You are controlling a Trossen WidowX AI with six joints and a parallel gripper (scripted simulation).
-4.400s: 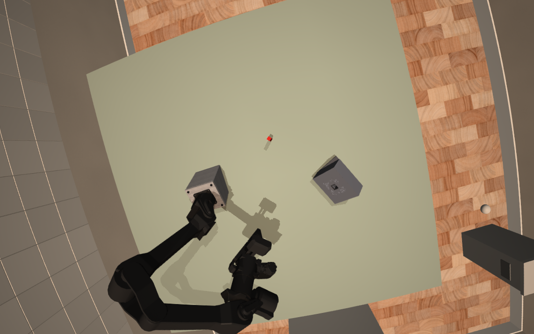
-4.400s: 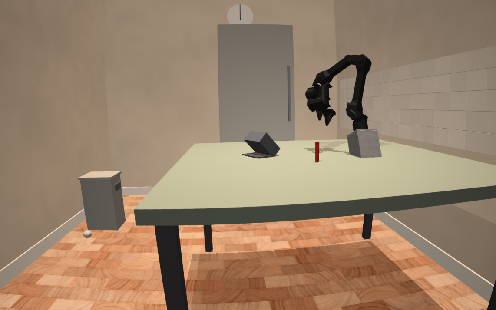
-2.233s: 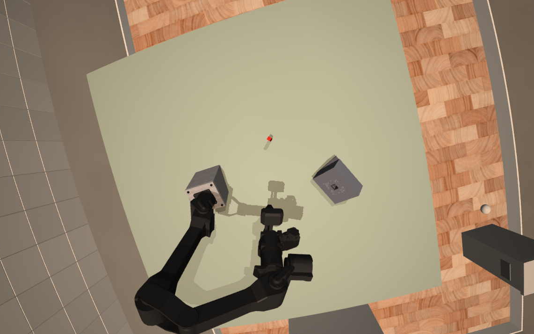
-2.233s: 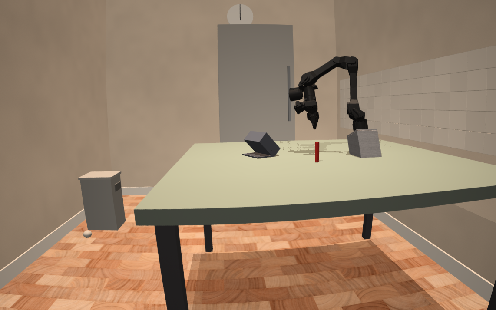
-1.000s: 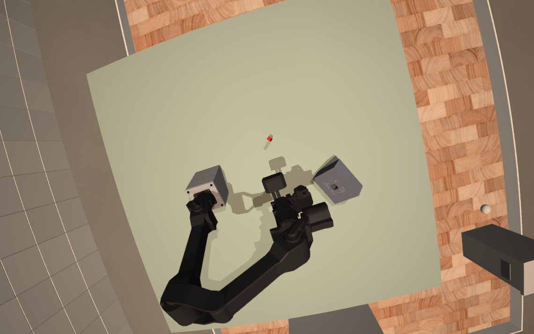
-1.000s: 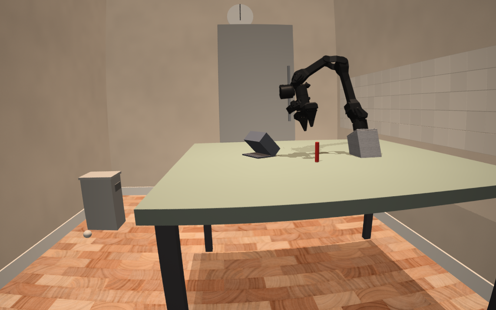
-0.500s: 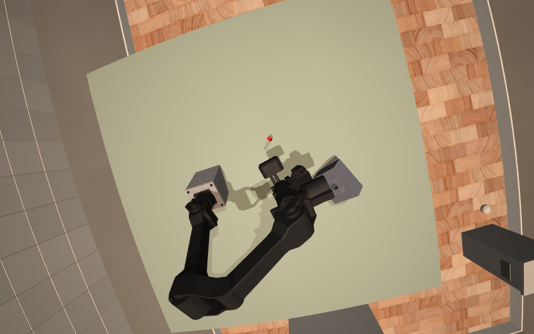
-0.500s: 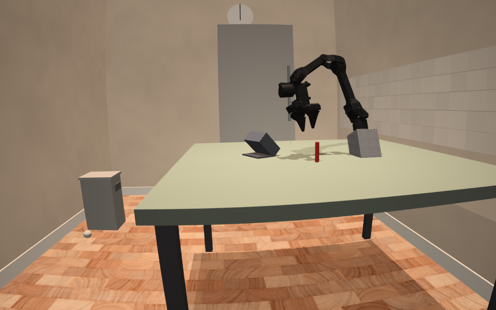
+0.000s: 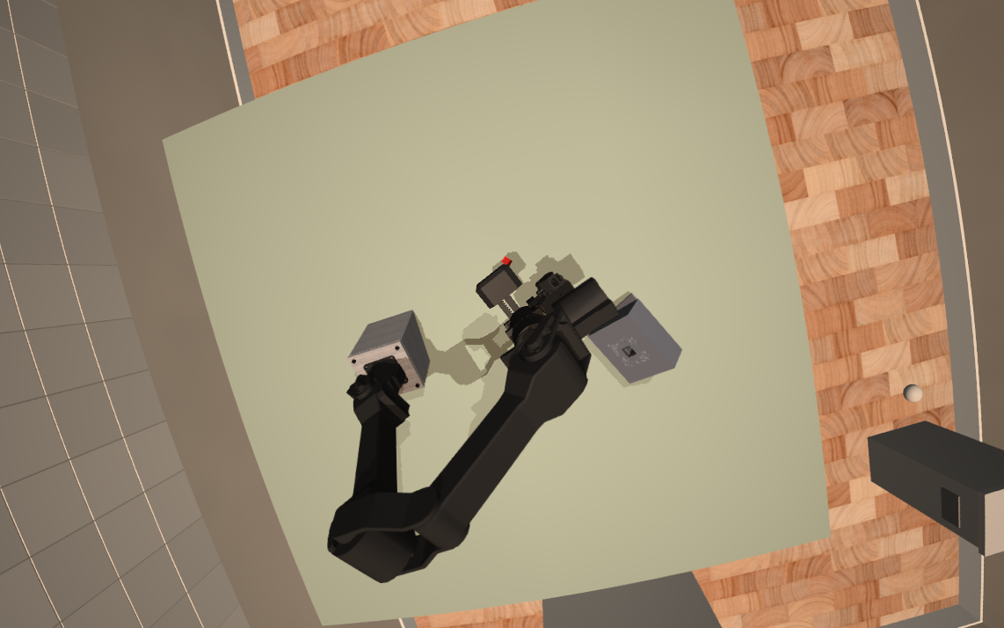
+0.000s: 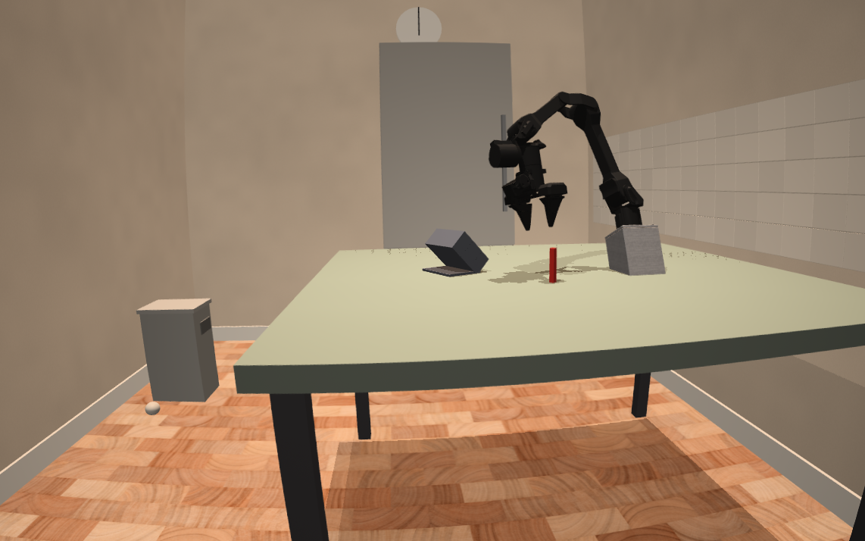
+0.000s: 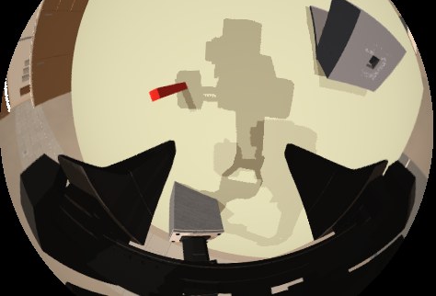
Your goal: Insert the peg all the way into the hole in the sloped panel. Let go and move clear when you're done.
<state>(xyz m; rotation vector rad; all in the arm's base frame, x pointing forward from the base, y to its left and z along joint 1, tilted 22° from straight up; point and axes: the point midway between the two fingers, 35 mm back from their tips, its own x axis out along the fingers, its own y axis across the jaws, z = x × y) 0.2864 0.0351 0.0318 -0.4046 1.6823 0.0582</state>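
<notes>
Right now the red peg is 100 mm to the left of my hand and 110 mm below it.
</notes>
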